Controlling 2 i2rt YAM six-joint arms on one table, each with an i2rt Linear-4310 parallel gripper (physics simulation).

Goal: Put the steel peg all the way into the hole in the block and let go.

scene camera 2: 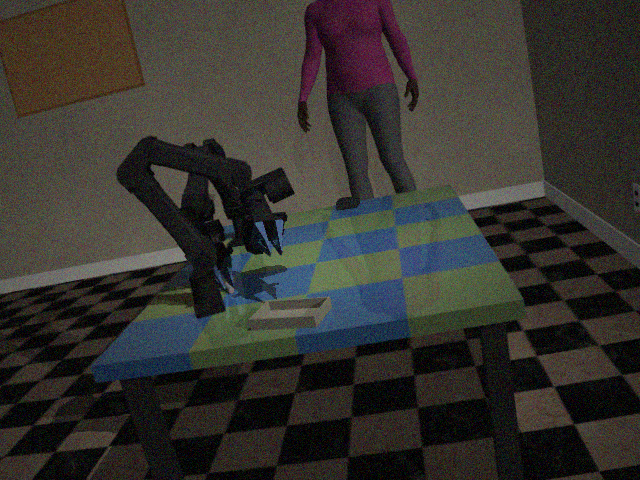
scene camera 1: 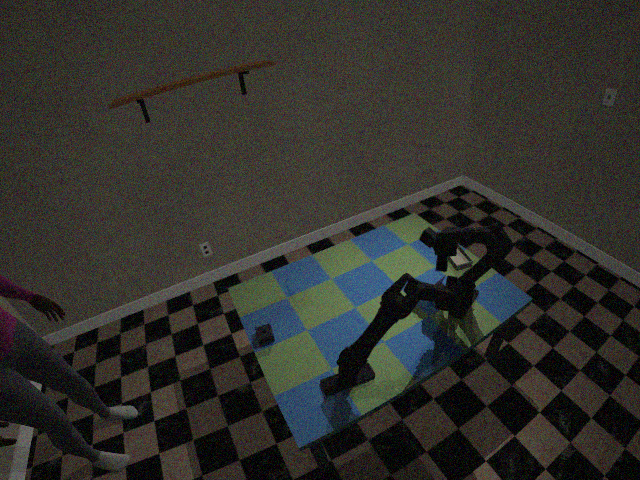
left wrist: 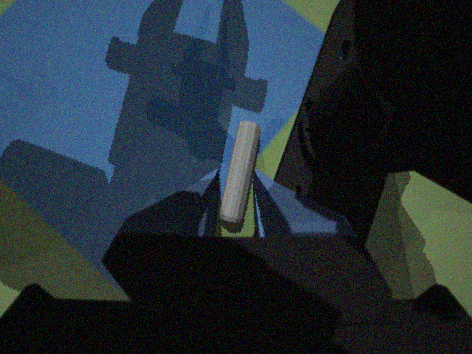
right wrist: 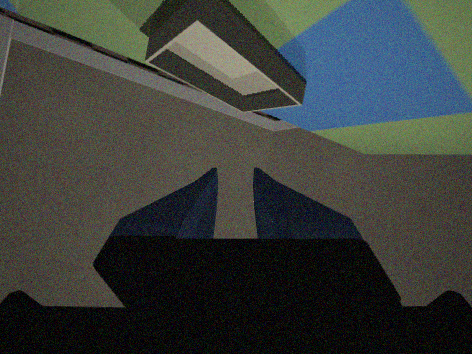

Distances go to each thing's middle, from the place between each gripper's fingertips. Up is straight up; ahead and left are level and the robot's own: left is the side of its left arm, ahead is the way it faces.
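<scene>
The steel peg (left wrist: 234,199) is 170 mm behind my right gripper, 180 mm to the left of it and 110 mm below it. As for the shallow tan tray (scene camera 2: 294,313), my right gripper is 20 mm short of it, 90 mm to the left of it and 110 mm above it.
From my left hand, the shallow tan tray is 280 mm to the right, 190 mm ahead and 10 mm above. My left gripper is right at the steel peg, and going by their middles the peg is the nearest to my left gripper of the things named here. By its middle, the steel peg is nearer to my left gripper than to my right gripper.
</scene>
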